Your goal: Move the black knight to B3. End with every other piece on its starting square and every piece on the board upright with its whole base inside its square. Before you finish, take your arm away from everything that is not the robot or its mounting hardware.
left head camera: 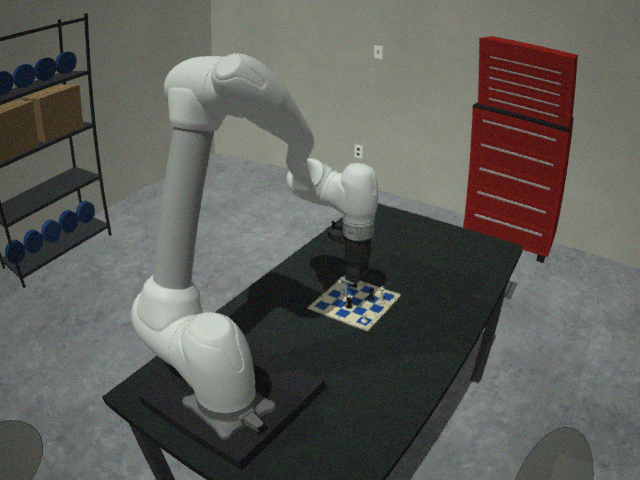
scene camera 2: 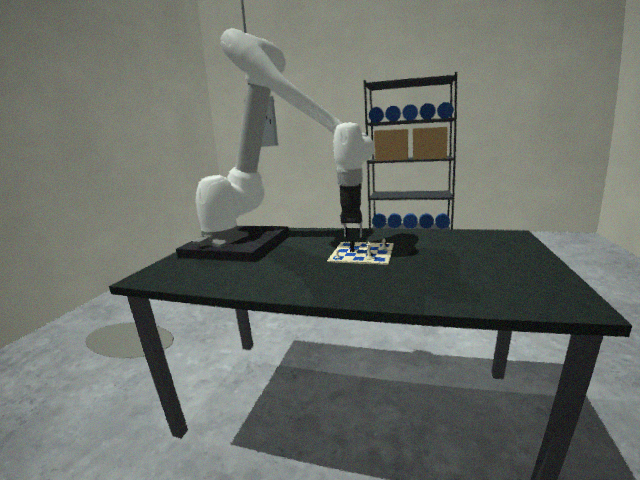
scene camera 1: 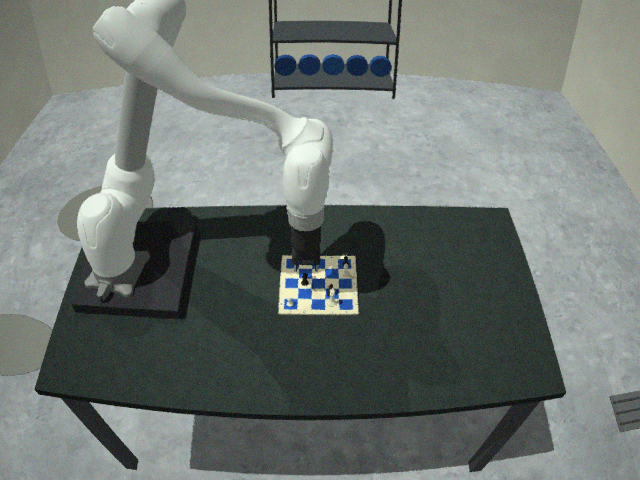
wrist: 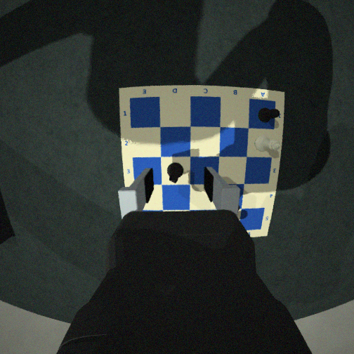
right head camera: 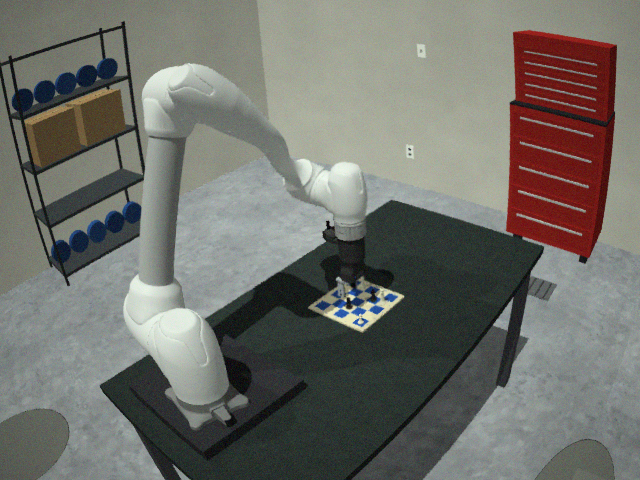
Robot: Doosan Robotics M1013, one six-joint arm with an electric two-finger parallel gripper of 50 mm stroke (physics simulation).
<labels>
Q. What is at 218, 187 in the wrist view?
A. The gripper.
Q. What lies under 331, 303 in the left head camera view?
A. A chessboard.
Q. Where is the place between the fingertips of the gripper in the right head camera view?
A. At 347, 291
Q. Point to a chessboard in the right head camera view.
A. At 331, 305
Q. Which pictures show the chessboard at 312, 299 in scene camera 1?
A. The left head camera view, scene camera 2, scene camera 1, the wrist view and the right head camera view: all of them.
</labels>
